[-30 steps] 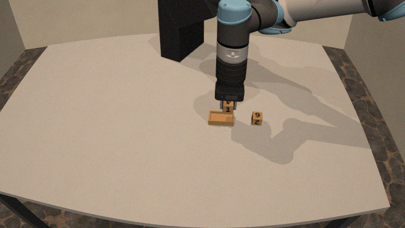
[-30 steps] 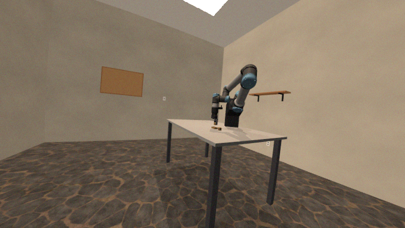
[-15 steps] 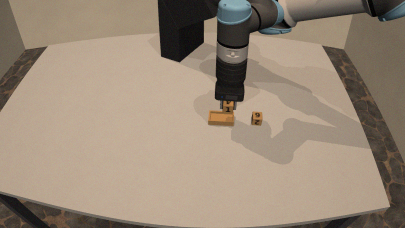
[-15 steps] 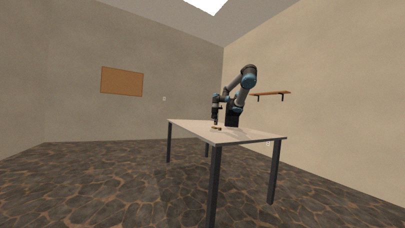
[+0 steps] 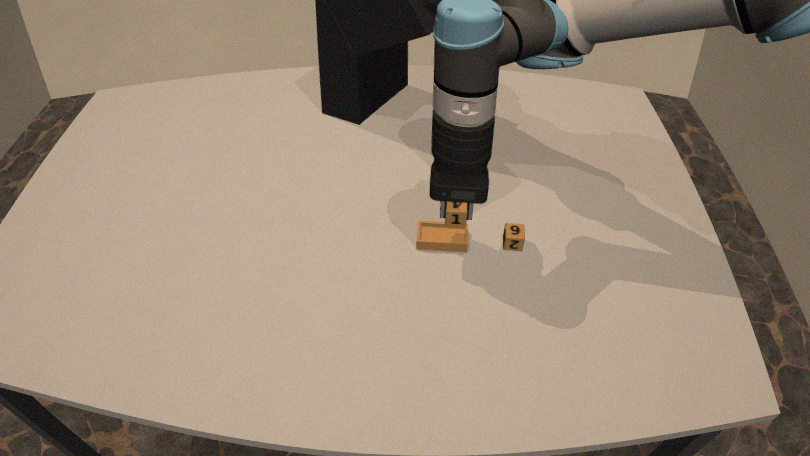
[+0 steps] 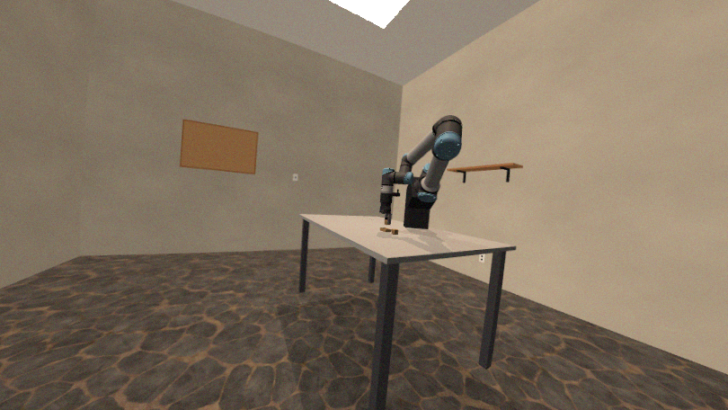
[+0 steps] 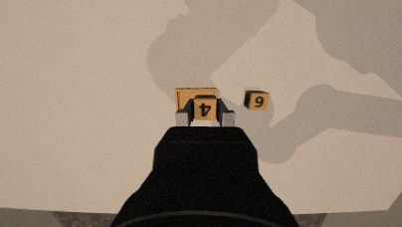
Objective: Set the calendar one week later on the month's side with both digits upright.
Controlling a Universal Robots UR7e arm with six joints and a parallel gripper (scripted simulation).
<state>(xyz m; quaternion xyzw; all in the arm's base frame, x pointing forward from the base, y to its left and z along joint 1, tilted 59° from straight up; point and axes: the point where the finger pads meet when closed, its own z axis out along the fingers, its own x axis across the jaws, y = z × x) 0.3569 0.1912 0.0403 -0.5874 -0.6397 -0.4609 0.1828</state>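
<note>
My hand is 6 cm above the orange tray and 2 cm to the left of it. Round my hand: cube 9 cm to the left, 6 cm below, 2 cm behind.
</note>
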